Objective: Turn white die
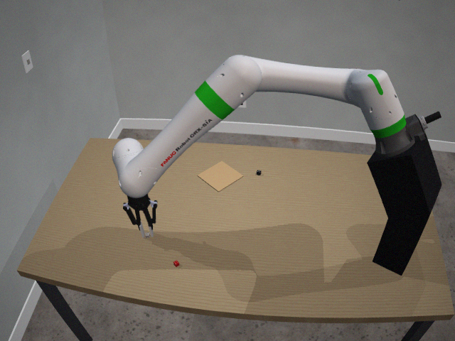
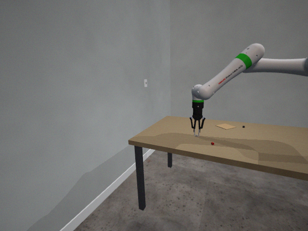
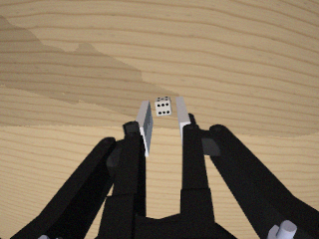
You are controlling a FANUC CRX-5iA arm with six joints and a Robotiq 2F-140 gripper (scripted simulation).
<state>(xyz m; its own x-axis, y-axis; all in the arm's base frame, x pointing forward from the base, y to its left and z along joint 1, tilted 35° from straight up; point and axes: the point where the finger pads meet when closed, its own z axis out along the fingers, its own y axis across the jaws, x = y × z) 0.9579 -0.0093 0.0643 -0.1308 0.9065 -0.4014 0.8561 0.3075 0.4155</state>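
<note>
My hand is 3 cm above the white die and 1 cm to the right of it. The rest, counted from my hand: tan mat: 35 cm to the right, 26 cm behind, 3 cm below; then black die: 42 cm behind, 37 cm to the right, 3 cm below; then red die: 14 cm to the left, 13 cm behind, 3 cm below.
</note>
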